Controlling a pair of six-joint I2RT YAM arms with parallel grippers.
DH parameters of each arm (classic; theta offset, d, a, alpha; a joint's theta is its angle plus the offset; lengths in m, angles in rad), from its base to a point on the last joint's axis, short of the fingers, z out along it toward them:
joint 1: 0 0.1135 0.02 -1.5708
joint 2: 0 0 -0.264 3.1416
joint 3: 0.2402 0 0.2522 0
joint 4: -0.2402 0 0.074 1.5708
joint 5: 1.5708 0 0 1.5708
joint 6: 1.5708 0.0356 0 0
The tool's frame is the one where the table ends.
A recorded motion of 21 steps. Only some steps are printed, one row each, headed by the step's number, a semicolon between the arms.
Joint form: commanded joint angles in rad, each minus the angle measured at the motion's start. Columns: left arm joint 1, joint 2, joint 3, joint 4, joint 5, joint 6; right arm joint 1, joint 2, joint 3, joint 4, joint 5, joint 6.
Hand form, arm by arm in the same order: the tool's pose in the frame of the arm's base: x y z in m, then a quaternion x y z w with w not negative. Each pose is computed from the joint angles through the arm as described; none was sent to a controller.
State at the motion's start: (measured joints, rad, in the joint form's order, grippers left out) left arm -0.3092 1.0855 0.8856 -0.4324 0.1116 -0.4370; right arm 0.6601 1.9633 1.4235 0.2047 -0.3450 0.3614
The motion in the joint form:
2: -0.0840 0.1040 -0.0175 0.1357 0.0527 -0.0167; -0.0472 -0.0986 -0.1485 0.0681 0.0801 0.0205
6: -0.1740 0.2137 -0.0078 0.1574 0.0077 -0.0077; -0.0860 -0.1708 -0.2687 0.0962 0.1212 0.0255
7: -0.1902 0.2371 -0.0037 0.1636 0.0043 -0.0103; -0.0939 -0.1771 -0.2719 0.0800 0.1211 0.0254
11: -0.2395 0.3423 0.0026 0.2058 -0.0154 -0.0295; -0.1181 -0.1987 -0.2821 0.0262 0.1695 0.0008
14: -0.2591 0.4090 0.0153 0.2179 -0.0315 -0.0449; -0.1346 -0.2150 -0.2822 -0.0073 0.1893 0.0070
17: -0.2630 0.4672 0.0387 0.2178 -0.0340 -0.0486; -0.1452 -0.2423 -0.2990 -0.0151 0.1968 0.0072
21: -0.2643 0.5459 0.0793 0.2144 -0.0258 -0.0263; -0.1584 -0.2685 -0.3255 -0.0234 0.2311 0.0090
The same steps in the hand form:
2: 0.2398 -0.1058 0.2749 0.01083 0.88641 -0.25427 0.38666; 0.3516 0.2587 0.2461 -0.16947 0.78845 0.37146 0.46004
6: 0.2470 -0.1344 0.2522 0.04265 0.90368 -0.23743 0.35381; 0.3427 0.2310 0.2375 -0.14007 0.80093 0.34653 0.46777
7: 0.2485 -0.1402 0.2479 0.04781 0.90623 -0.23683 0.34694; 0.3430 0.2274 0.2372 -0.13672 0.80525 0.34262 0.46421
11: 0.2561 -0.1605 0.2245 0.05658 0.91755 -0.22876 0.32027; 0.3442 0.2145 0.2366 -0.12285 0.82044 0.30738 0.46615
14: 0.2615 -0.1704 0.2103 0.05495 0.92591 -0.21858 0.30314; 0.3451 0.2065 0.2394 -0.10793 0.82768 0.29500 0.46504
17: 0.2688 -0.1764 0.2002 0.05422 0.93234 -0.21076 0.28877; 0.3422 0.1997 0.2433 -0.10146 0.82790 0.29025 0.46909
21: 0.2797 -0.1843 0.1880 0.06623 0.93861 -0.20164 0.27197; 0.3392 0.1906 0.2433 -0.08588 0.83255 0.27348 0.47402

